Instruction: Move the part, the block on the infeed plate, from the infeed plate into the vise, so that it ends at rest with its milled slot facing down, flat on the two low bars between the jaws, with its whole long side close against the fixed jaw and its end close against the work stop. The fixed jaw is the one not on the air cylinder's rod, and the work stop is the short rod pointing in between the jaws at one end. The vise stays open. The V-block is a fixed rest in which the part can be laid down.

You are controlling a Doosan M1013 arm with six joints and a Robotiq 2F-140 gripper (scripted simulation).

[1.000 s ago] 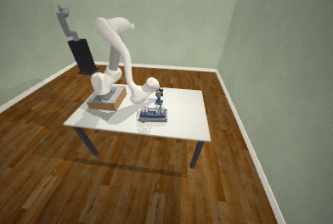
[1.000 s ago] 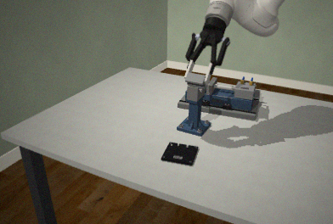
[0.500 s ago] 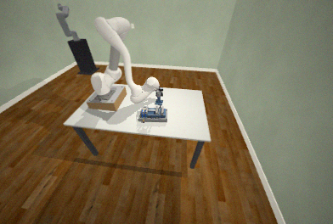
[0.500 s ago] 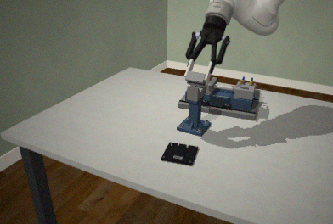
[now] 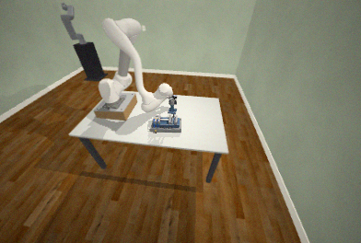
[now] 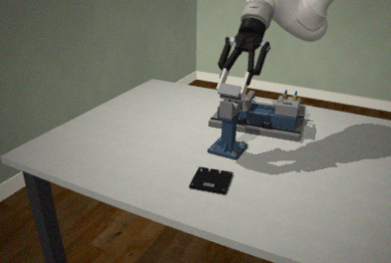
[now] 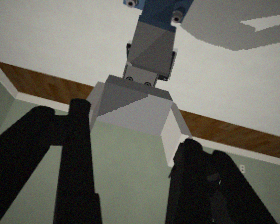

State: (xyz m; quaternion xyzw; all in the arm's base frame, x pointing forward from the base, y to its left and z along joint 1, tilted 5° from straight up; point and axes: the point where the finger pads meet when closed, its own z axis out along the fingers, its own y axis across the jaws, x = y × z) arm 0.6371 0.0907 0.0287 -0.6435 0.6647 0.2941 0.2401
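My hand is 20 mm to the right of the part and 20 mm above it. From my hand the other things lie so: work stop (50 mm ahead, 150 mm to the right, 110 mm below); blue foot (20 mm to the left, 200 mm below); blue v-block stand (20 mm to the left, 140 mm below).
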